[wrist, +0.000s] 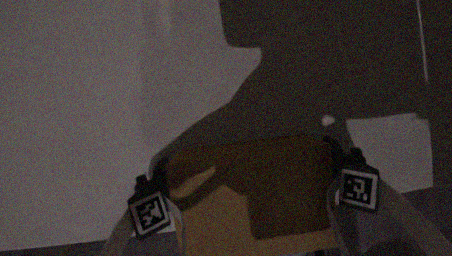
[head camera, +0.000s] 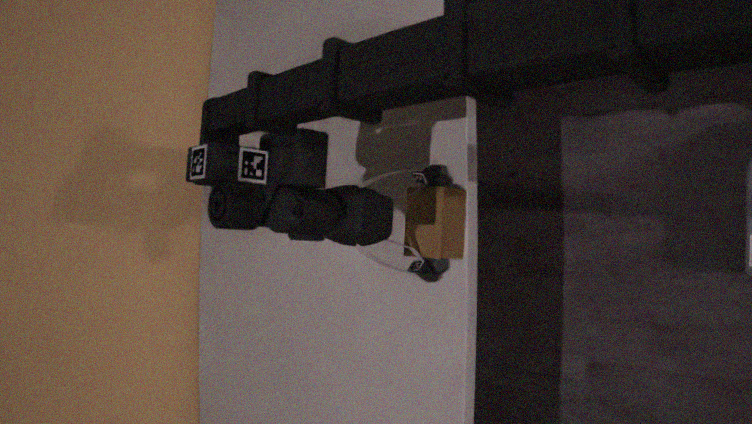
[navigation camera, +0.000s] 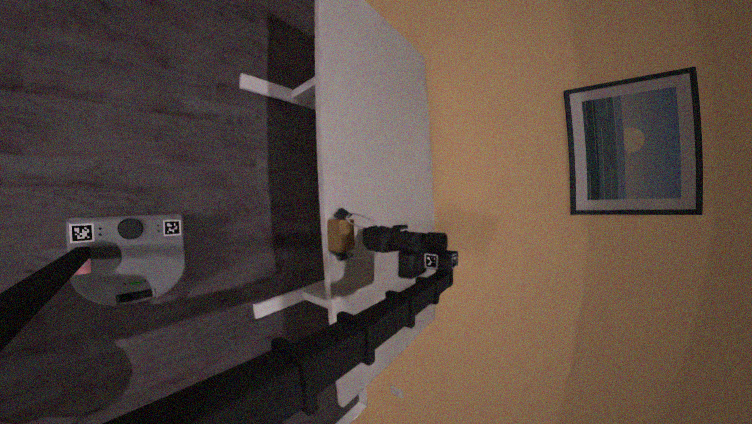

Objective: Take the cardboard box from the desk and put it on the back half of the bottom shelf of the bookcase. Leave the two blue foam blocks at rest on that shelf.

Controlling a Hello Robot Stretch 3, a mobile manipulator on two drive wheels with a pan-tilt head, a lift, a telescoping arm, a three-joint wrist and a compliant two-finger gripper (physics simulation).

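Where they show: gripper, fingertip midpoint: [wrist: 246, 165]; robot's base at its link origin: [navigation camera: 131, 227].
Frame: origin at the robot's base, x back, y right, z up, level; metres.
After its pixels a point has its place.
Note:
The cardboard box [head camera: 449, 226] {x 0.017, y 0.445, z 0.757 m} [navigation camera: 341, 237] {x 0.025, y 0.453, z 0.772 m} [wrist: 215, 220] {x 0.000, y 0.470, z 0.773 m} is brown and sits between the two fingertips of my gripper [head camera: 435, 222] {x 0.021, y 0.486, z 0.720 m} [navigation camera: 341, 234] {x 0.021, y 0.486, z 0.720 m} [wrist: 246, 165] {x 0.021, y 0.486, z 0.720 m}, which is shut on its sides. In the head and navigation views, box and fingers are over the long front edge of the white desk [head camera: 337, 337] {x -0.168, y 0.689, z 0.720 m} [navigation camera: 373, 131] {x -0.342, y 0.674, z 0.720 m} [wrist: 75, 125] {x -0.111, y 0.535, z 0.720 m}. I cannot tell how large any gap below the box is. Shadow covers part of the box. The bookcase's bottom shelf and the two blue foam blocks do not show in these views.
My telescoping arm [head camera: 400, 60] {x 0.102, y 0.245, z 1.075 m} [navigation camera: 337, 352] {x 0.091, y 0.153, z 1.077 m} reaches across the desk to the orange wall [head camera: 100, 337] {x -0.256, y 1.241, z 0.944 m} [navigation camera: 505, 342] {x 0.673, y 1.277, z 1.111 m}. White desk legs [navigation camera: 265, 86] [navigation camera: 279, 304] stand on the dark floor. My base [navigation camera: 152, 263] {x 0.128, y 0.058, z 0.160 m} is left of the desk in the navigation view. A framed picture [navigation camera: 631, 142] {x -0.299, y 1.217, z 1.599 m} hangs on the wall.

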